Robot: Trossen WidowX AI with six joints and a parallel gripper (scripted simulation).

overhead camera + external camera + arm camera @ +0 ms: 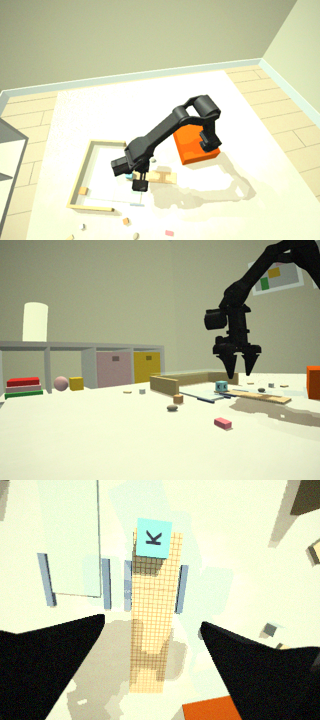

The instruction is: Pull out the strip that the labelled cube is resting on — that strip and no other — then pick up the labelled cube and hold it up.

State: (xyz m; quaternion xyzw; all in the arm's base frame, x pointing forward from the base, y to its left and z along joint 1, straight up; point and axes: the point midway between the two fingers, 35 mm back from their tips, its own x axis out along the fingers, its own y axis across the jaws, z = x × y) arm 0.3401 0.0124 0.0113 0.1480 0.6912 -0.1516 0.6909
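Right now the cube is 7 cm ahead of my gripper tip, 2 cm to the right of it and 3 cm below it.
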